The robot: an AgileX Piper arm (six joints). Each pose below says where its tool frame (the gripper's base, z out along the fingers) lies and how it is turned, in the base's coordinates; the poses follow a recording.
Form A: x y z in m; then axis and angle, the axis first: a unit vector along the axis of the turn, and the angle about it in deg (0 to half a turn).
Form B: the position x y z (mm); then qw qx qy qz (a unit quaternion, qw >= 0). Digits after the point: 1 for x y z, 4 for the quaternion.
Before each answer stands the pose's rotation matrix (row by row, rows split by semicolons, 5 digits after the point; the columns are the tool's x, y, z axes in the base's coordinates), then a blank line. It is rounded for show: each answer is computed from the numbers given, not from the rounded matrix.
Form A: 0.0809, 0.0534, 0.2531, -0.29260, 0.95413, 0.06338, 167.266
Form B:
-0.80628 -0.56546 0.17368; -0.53752 0.82294 0.18396; -0.24695 0.05496 -0.96747

80.9, 53.4, 253.1, 0.1109, -0.2908, 0.9482, 0.0630
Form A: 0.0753, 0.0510, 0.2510, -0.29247, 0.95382, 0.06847, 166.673
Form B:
-0.80430 -0.56620 0.18035; -0.53463 0.82198 0.19627; -0.25938 0.06144 -0.96382

75.3, 51.0, 251.0, 0.1160, -0.2905, 0.9474, 0.0680
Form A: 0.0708, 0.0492, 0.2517, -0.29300, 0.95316, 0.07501, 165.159
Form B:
-0.79780 -0.56845 0.20092; -0.53003 0.82010 0.21566; -0.28736 0.06556 -0.95557

70.8, 49.2, 251.7, 0.1292, -0.2905, 0.9452, 0.0744
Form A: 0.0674, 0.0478, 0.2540, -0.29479, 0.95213, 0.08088, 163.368
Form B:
-0.78800 -0.57277 0.22583; -0.52647 0.81702 0.23517; -0.31921 0.06642 -0.94535

67.4, 47.8, 254.0, 0.1446, -0.2917, 0.9421, 0.0800
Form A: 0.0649, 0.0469, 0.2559, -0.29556, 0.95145, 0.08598, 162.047
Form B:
-0.78085 -0.57523 0.24368; -0.52222 0.81512 0.25073; -0.34286 0.06853 -0.93688

64.9, 46.9, 255.9, 0.1560, -0.2919, 0.9398, 0.0849
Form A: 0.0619, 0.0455, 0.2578, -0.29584, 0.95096, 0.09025, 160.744
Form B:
-0.77391 -0.57669 0.26171; -0.51717 0.81402 0.26441; -0.36552 0.06928 -0.92822

61.9, 45.5, 257.8, 0.1673, -0.2917, 0.9376, 0.0890
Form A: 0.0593, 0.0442, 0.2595, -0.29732, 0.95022, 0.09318, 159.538
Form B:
-0.76568 -0.57979 0.27852; -0.51464 0.81196 0.27544; -0.38584 0.06756 -0.92009

59.3, 44.2, 259.5, 0.1776, -0.2926, 0.9351, 0.0917
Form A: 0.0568, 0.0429, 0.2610, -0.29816, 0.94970, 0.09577, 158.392
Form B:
-0.75817 -0.58169 0.29463; -0.51116 0.81075 0.28531; -0.40483 0.06571 -0.91203

56.8, 42.9, 261.0, 0.1874, -0.2929, 0.9329, 0.0941
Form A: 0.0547, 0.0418, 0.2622, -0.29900, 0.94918, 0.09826, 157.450
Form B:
-0.75158 -0.58359 0.30749; -0.50823 0.80946 0.29407; -0.42051 0.06474 -0.90497

54.7, 41.8, 262.2, 0.1955, -0.2932, 0.9309, 0.0964
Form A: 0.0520, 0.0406, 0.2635, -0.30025, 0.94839, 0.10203, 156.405
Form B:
-0.74363 -0.58654 0.32090; -0.50486 0.80729 0.30562; -0.43832 0.06526 -0.89645

52.0, 40.6, 263.5, 0.2045, -0.2939, 0.9284, 0.0999
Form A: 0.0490, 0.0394, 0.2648, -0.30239, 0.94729, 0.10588, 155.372
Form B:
-0.73447 -0.59096 0.33364; -0.50272 0.80404 0.31749; -0.45588 0.06546 -0.88763

49.0, 39.4, 264.8, 0.2133, -0.2954, 0.9255, 0.1034
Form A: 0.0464, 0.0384, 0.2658, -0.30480, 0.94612, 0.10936, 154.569
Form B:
-0.72630 -0.59577 0.34285; -0.50185 0.80044 0.32780; -0.46972 0.06602 -0.88034

46.4, 38.4, 265.8, 0.2201, -0.2973, 0.9229, 0.1067
